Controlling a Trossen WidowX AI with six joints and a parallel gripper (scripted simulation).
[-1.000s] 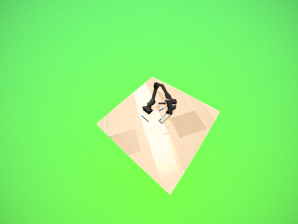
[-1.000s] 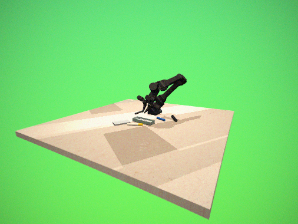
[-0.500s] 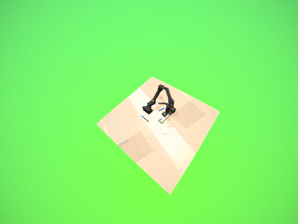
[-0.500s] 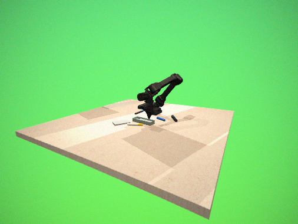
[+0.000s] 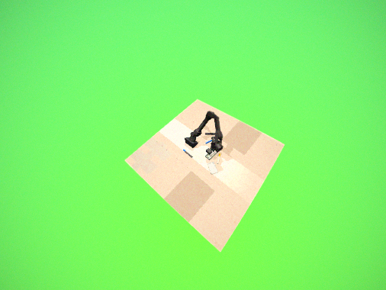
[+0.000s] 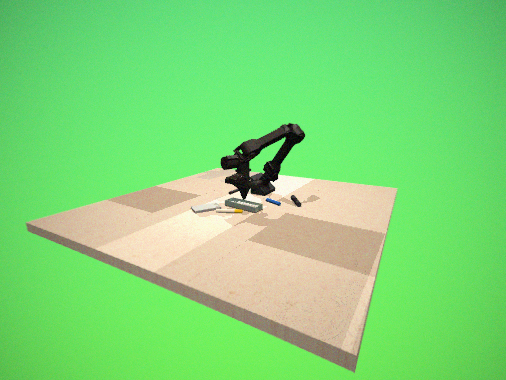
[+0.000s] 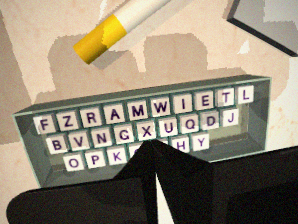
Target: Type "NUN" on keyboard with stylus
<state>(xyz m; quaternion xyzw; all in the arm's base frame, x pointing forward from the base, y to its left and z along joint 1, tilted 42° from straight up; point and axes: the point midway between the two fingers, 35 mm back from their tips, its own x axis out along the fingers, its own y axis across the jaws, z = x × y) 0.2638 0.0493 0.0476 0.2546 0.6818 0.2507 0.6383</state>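
Right now the blue stylus is 140 mm behind my gripper tip, 50 mm to the left of it and 30 mm below it. From my gripper tip the other things lie so: grey stylus tip 150 mm behind, 20 mm to the left, 30 mm below; flat grey block 110 mm ahead, 140 mm to the right, 40 mm below; white marker 90 mm ahead, 30 mm below.
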